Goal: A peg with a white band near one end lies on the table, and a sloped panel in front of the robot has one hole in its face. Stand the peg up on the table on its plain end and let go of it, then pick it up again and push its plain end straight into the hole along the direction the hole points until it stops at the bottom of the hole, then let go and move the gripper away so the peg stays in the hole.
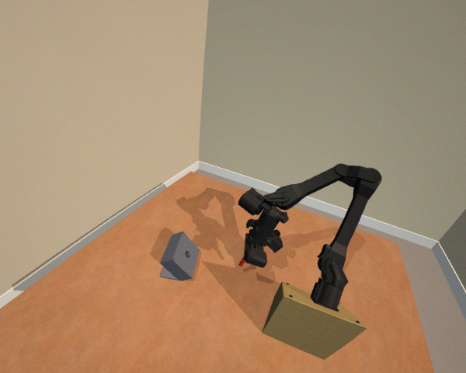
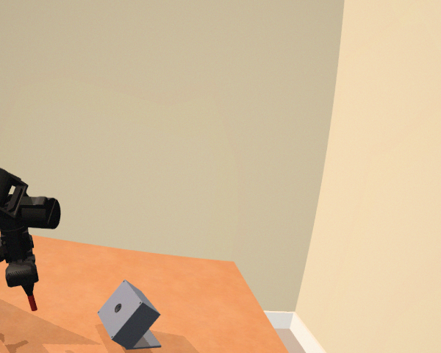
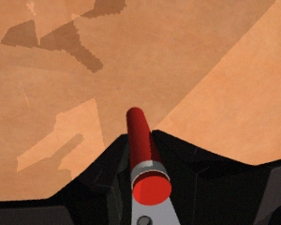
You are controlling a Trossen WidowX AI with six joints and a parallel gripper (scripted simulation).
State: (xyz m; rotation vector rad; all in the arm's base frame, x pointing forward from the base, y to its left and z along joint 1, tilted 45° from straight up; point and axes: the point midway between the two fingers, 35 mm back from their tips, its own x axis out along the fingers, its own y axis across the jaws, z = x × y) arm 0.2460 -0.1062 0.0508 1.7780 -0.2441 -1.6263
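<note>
Now: gripper tip 21 cm short of the grey sloped panel, 7 cm to the right of it and 5 cm above it. Round my gripper tip: red peg 2 cm above.
</note>
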